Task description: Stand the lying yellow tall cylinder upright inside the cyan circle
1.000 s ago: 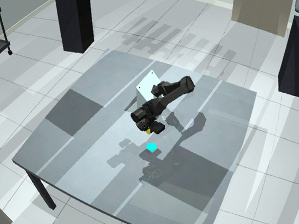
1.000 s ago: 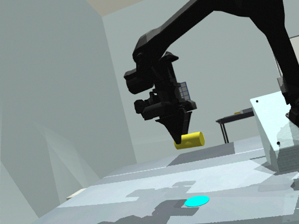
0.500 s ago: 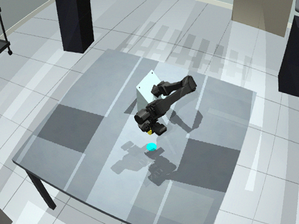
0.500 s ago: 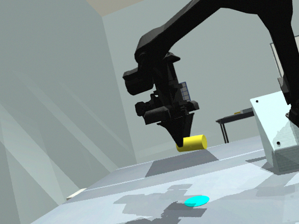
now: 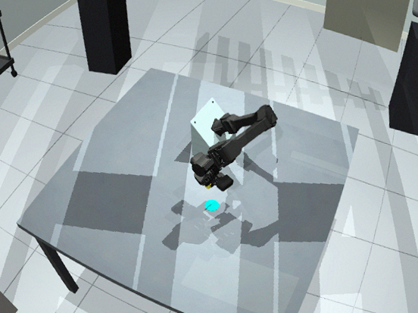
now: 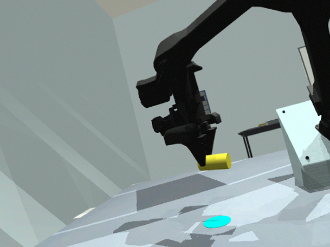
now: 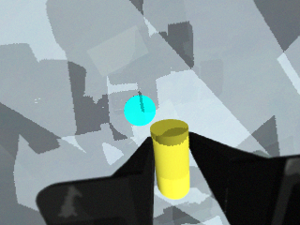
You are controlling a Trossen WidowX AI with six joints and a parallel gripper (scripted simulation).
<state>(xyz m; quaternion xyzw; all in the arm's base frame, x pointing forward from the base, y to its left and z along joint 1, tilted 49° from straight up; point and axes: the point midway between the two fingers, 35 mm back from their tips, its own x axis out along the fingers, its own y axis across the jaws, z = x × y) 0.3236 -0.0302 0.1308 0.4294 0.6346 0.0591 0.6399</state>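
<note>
Now: the cyan circle 1 cm ahead of my gripper tip, 1 cm to the left of it and 13 cm below it. From my gripper tip the other things lie so: yellow tall cylinder 2 cm behind, 1 cm to the left.
</note>
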